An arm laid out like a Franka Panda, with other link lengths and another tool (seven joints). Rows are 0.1 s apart.
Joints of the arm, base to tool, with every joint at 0 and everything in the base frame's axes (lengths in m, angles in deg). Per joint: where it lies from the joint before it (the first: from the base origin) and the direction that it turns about. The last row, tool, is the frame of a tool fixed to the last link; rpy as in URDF.
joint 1: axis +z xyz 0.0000 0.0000 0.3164
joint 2: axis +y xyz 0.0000 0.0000 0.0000
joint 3: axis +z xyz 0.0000 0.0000 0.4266
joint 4: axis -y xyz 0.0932 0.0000 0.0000
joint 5: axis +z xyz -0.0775 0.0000 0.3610
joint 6: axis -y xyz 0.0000 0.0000 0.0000
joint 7: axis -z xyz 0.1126 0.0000 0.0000
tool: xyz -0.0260 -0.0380 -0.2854 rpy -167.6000 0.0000 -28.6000
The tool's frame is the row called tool.
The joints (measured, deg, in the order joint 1, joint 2, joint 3, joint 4, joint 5, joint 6, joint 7), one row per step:
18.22, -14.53, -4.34, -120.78, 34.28, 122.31, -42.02
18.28, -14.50, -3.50, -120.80, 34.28, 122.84, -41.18
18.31, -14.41, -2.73, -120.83, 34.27, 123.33, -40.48
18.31, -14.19, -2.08, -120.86, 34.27, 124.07, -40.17
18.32, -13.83, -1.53, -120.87, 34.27, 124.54, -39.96
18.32, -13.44, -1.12, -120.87, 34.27, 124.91, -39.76
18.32, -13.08, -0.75, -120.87, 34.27, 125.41, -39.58
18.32, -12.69, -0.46, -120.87, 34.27, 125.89, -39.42
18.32, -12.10, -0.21, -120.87, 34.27, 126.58, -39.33
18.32, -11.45, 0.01, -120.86, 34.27, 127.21, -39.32
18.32, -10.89, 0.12, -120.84, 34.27, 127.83, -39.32
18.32, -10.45, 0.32, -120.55, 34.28, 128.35, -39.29
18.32, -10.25, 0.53, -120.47, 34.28, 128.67, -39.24
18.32, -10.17, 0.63, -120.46, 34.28, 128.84, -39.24
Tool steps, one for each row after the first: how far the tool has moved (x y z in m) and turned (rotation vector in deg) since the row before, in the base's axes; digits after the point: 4 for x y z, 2 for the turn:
-0.0014, 0.0077, 0.0006, -0.03, 0.01, -0.10
-0.0011, 0.0068, -0.0001, -0.06, 0.03, -0.06
0.0012, 0.0053, -0.0006, -0.12, -0.26, -0.03
0.0008, 0.0050, -0.0025, -0.17, 0.03, 0.12
0.0010, 0.0037, -0.0029, -0.15, 0.14, 0.03
0.0016, 0.0032, -0.0023, -0.12, -0.01, -0.06
0.0019, 0.0025, -0.0026, -0.11, 0.03, -0.11
0.0036, 0.0020, -0.0040, -0.16, 0.01, -0.20
0.0037, 0.0019, -0.0047, -0.19, 0.07, -0.13
0.0038, 0.0008, -0.0038, -0.14, -0.02, -0.22
0.0039, 0.0021, -0.0002, -0.02, -0.29, -0.11
0.0014, 0.0019, -0.0004, -0.04, -0.14, 0.00
0.0006, 0.0008, -0.0003, -0.02, -0.08, 0.01

